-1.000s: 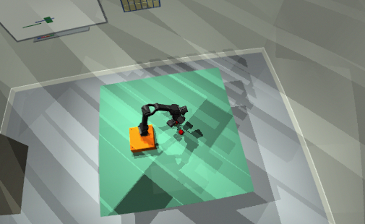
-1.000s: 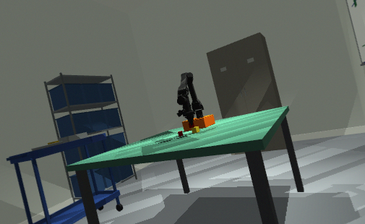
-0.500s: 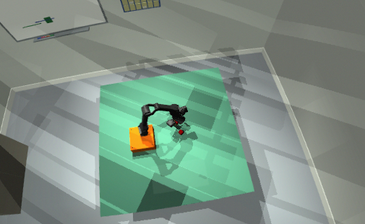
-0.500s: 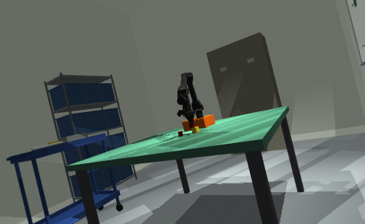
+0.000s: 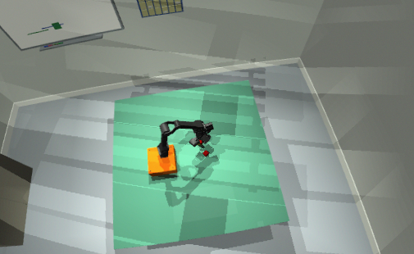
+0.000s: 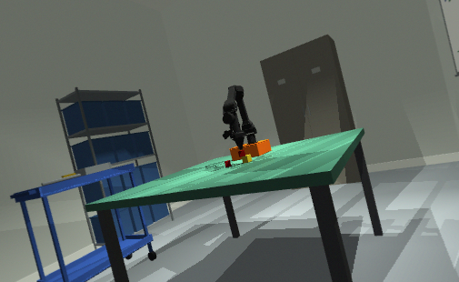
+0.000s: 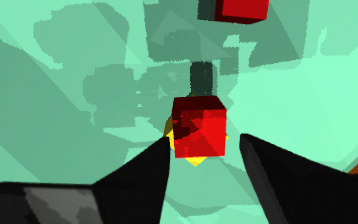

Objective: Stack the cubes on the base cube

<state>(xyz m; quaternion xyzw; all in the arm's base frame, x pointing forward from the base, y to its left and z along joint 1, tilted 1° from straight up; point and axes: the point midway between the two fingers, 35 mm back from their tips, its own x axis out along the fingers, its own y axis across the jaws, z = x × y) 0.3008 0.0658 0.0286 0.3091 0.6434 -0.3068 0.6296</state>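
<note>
Right now the yellow cube is 6 cm below my gripper tip, 2 cm to the left of it and 1 cm behind it.
</note>
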